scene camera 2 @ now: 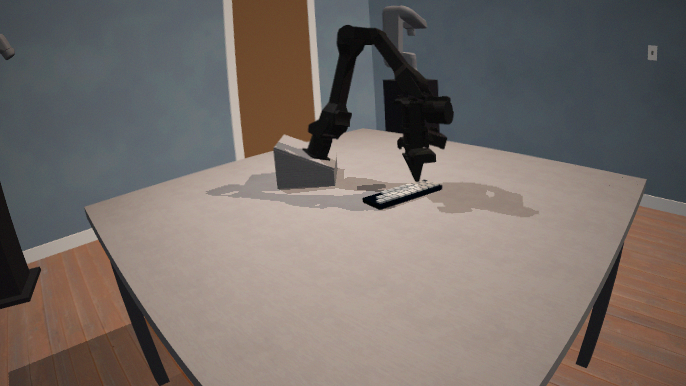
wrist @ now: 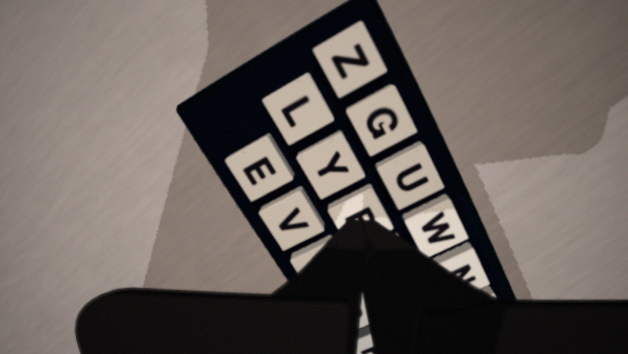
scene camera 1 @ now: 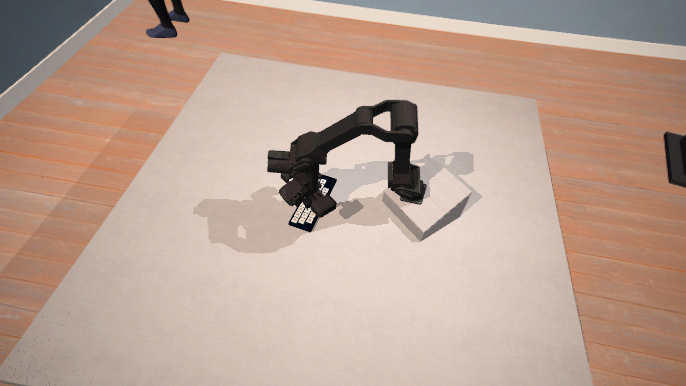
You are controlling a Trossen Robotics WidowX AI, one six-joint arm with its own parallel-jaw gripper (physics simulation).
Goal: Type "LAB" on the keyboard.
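Frame: origin at the arm's base, x right, y ahead, z up, level; millimetres.
Where they show: gripper, fingertip midpoint: [scene camera 2: 417,181] [wrist: 360,234] [scene camera 1: 307,207]; arm's base, origin of the base link: [scene camera 2: 316,154] [scene camera 1: 413,192].
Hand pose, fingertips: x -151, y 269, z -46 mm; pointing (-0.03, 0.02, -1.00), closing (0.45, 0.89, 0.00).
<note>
Each offset is from my fingertips to the top centre of the thing. Level surfaces: height alone.
The dark keyboard @(dz -11, dx +46, dy +3 mm) [scene camera 1: 311,228] [scene camera 2: 382,204] [wrist: 220,117] with pale letter keys lies on the table, its long side slanting in the wrist view. My gripper [scene camera 2: 418,179] [wrist: 360,234] is shut and empty, pointing down with its tips at the B key @(dz -11, dx +1, dy +1 mm) [wrist: 352,206]. The tips cover part of that key's letter; whether they touch or press it is hard to tell. The L key @(dz -11, dx -40, dy -1 mm) [wrist: 298,109] is up and left of the tips, two keys along the same row, past the Y key @(dz -11, dx -20, dy +0 mm) [wrist: 331,165]. The A key cannot be made out. The fingers hide the keyboard's nearer part in the wrist view.
The arm stands on a pale wedge-shaped block [scene camera 1: 440,197] [scene camera 2: 306,171] on the table @(dz -28 mm) [scene camera 1: 320,310] [scene camera 2: 350,280]. Beyond the table are a person's legs [scene camera 1: 162,31], a grey robot arm [scene camera 2: 393,35] and a dark stand [scene camera 2: 12,260]. Arm shadows fall around the keyboard.
</note>
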